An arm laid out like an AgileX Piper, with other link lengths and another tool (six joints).
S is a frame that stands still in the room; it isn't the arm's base.
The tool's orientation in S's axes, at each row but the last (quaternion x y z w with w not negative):
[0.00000, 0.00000, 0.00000, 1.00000]
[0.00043, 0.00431, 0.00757, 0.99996]
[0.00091, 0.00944, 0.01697, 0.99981]
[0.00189, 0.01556, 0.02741, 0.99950]
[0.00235, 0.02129, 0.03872, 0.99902]
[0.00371, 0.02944, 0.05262, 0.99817]
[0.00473, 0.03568, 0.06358, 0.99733]
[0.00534, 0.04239, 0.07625, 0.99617]
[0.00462, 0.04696, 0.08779, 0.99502]
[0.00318, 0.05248, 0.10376, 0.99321]
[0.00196, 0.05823, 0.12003, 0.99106]
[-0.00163, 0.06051, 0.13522, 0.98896]
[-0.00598, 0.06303, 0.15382, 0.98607]
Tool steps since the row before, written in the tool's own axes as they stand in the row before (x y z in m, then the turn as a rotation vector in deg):
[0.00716, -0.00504, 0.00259, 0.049, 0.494, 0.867]
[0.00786, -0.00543, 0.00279, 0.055, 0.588, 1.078]
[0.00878, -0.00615, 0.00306, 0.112, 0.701, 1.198]
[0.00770, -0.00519, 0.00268, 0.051, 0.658, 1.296]
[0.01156, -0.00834, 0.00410, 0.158, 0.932, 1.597]
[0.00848, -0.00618, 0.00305, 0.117, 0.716, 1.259]
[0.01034, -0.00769, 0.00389, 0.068, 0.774, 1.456]
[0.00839, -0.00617, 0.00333, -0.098, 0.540, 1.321]
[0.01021, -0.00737, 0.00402, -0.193, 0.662, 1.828]
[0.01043, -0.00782, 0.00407, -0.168, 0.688, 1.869]
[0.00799, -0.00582, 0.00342, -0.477, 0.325, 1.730]
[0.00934, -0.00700, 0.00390, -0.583, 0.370, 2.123]
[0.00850, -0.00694, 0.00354, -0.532, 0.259, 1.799]
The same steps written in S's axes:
[0.00716, -0.00504, 0.00259, 0.049, 0.494, 0.867]
[0.00797, -0.00531, 0.00272, 0.055, 0.588, 1.078]
[0.00904, -0.00585, 0.00288, 0.111, 0.703, 1.197]
[0.00805, -0.00477, 0.00242, 0.055, 0.656, 1.297]
[0.01233, -0.00743, 0.00355, 0.154, 0.937, 1.595]
[0.00925, -0.00527, 0.00248, 0.116, 0.719, 1.257]
[0.01148, -0.00633, 0.00304, 0.074, 0.769, 1.458]
[0.00948, -0.00483, 0.00251, -0.066, 0.513, 1.334]
[0.01167, -0.00547, 0.00293, -0.132, 0.616, 1.849]
[0.01218, -0.00548, 0.00283, -0.109, 0.647, 1.888]
[0.00949, -0.00371, 0.00237, -0.337, 0.220, 1.779]
[0.01127, -0.00417, 0.00266, -0.403, 0.242, 2.182]
[0.01057, -0.00393, 0.00239, -0.361, 0.142, 1.854]

